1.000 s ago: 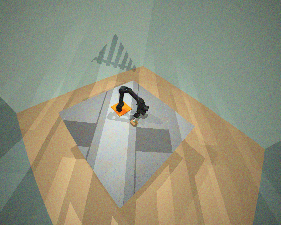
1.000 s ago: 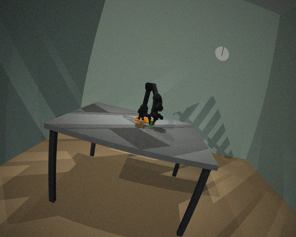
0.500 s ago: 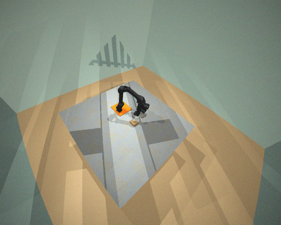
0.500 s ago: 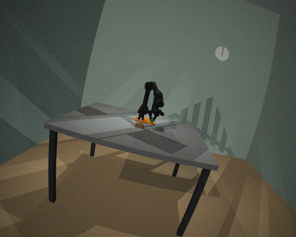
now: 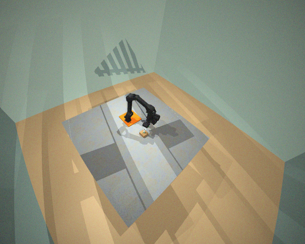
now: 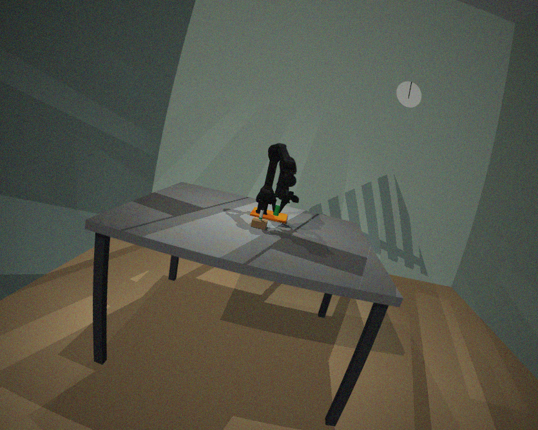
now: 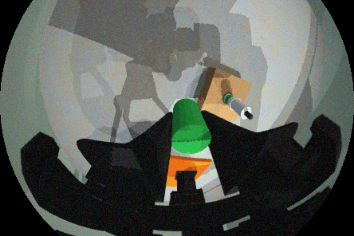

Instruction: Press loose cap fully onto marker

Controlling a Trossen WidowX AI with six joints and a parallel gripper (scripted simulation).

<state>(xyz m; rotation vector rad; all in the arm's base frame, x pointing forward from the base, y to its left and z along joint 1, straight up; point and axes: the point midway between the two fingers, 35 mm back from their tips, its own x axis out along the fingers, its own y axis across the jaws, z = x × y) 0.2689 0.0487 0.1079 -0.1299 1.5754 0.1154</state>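
Right now my gripper tip is 10 mm short of the holder block, 70 mm to the left of it and 70 mm above it. Also, from my gripper tip: green cap (10 mm above).
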